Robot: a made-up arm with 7 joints. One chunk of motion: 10 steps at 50 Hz.
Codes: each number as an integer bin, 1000 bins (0 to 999) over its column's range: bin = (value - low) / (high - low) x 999, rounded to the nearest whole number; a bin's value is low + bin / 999 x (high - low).
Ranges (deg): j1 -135..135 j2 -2.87..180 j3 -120.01..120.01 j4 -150..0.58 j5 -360.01..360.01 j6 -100.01..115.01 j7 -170.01..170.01
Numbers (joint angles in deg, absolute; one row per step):
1: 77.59 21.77 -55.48 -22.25 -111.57 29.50 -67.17
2: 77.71 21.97 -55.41 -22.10 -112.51 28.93 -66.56
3: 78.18 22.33 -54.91 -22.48 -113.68 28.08 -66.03
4: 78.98 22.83 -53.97 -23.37 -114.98 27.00 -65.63
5: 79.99 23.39 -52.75 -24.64 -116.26 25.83 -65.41
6: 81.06 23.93 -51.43 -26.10 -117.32 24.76 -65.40
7: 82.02 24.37 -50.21 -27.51 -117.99 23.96 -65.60
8: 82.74 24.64 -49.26 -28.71 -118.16 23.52 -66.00
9: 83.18 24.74 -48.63 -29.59 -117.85 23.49 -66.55
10: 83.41 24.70 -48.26 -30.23 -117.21 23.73 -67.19
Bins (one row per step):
1: 787 135 269 848 345 602 302
2: 787 136 269 849 343 599 304
3: 789 138 271 846 342 595 305
4: 792 140 275 840 340 590 307
5: 795 143 280 832 338 585 307
6: 799 146 285 822 337 580 307
7: 803 149 291 813 336 576 307
8: 806 150 294 805 336 574 306
9: 807 151 297 799 336 574 304
10: 808 151 299 795 337 575 302

